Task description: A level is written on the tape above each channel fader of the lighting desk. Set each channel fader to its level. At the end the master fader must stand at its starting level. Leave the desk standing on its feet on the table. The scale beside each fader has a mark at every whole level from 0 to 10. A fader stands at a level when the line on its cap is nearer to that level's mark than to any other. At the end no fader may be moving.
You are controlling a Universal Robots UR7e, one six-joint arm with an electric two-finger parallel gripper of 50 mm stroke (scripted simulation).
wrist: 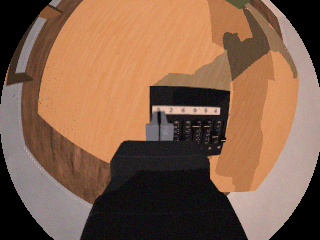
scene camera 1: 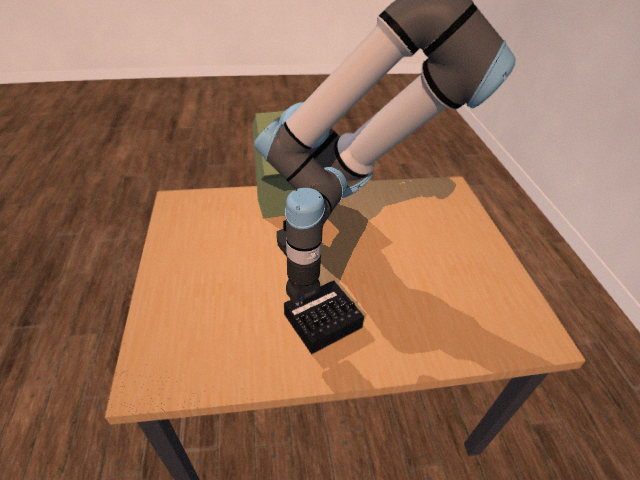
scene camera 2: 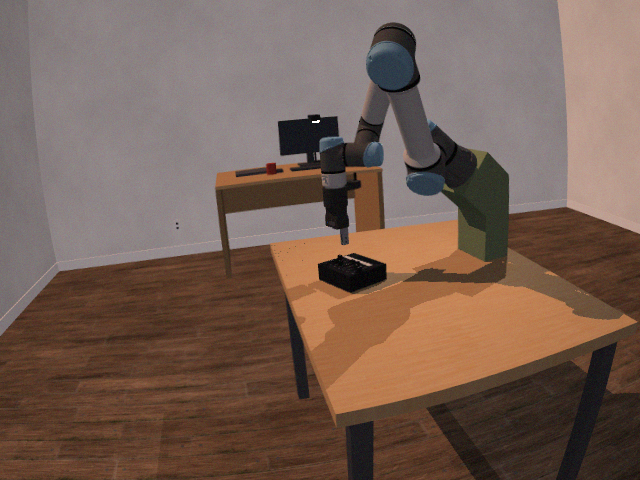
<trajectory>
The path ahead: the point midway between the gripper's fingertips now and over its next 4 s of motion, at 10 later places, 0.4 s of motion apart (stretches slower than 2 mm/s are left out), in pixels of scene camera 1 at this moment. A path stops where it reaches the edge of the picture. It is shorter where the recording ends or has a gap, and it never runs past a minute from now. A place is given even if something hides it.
My gripper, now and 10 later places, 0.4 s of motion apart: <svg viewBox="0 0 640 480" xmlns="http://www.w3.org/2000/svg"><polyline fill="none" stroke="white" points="297,301 297,302 297,303 297,306 297,307 297,308 297,309 297,310 298,311 298,312 299,313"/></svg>
</trajectory>
